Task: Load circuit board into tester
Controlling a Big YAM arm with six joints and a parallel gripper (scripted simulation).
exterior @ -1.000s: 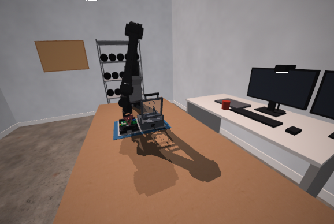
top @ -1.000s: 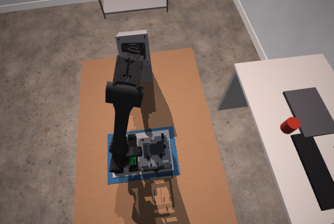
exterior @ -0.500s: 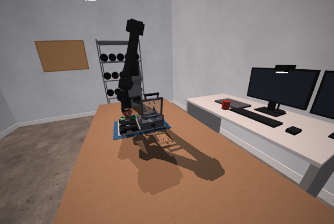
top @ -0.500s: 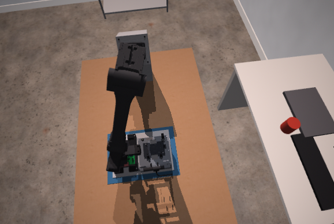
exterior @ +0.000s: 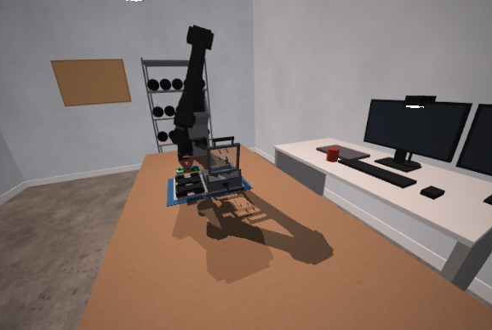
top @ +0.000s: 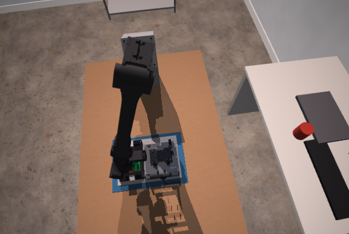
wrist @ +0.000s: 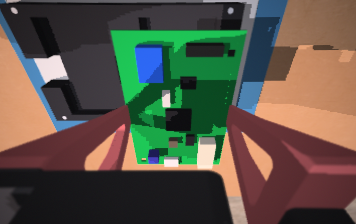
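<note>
My hand is right at the green circuit board. From my hand the other things lie so: clear lid: 17 cm to the left, 6 cm ahead, 6 cm above.
</note>
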